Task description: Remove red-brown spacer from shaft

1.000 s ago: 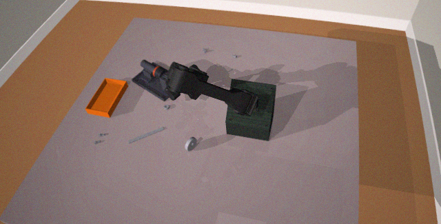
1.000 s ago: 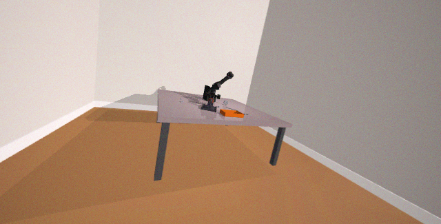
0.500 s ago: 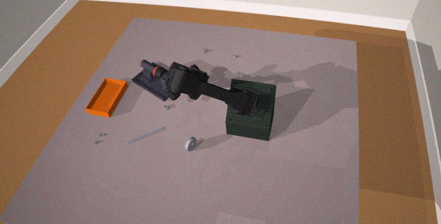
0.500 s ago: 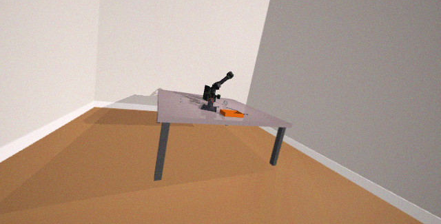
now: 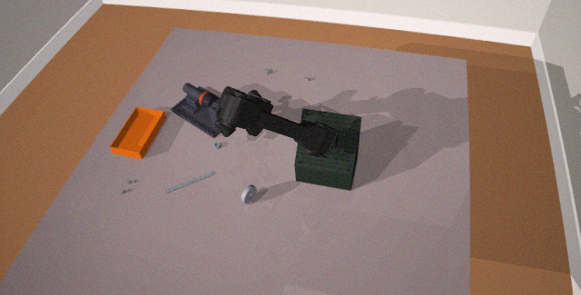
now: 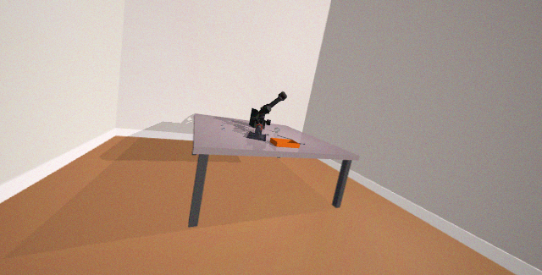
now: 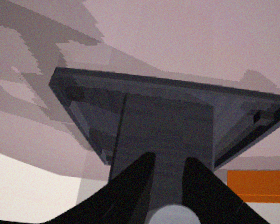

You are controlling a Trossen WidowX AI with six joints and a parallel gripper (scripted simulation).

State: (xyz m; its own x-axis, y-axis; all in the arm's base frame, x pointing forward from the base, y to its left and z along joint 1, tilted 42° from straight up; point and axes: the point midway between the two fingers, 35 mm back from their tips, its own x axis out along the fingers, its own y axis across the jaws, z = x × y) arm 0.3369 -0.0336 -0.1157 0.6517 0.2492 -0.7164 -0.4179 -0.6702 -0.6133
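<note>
Now: the grey shaft 5 cm ahead of my gripper tip, 2 cm to the right of it and 2 cm above it. Also, from my gripper tip: orange tray (33 cm ahead, 9 cm to the left, 5 cm below); then red-brown spacer (11 cm ahead, 5 cm to the right, 2 cm above); then small pin (9 cm behind, 13 cm to the right, 5 cm below).
</note>
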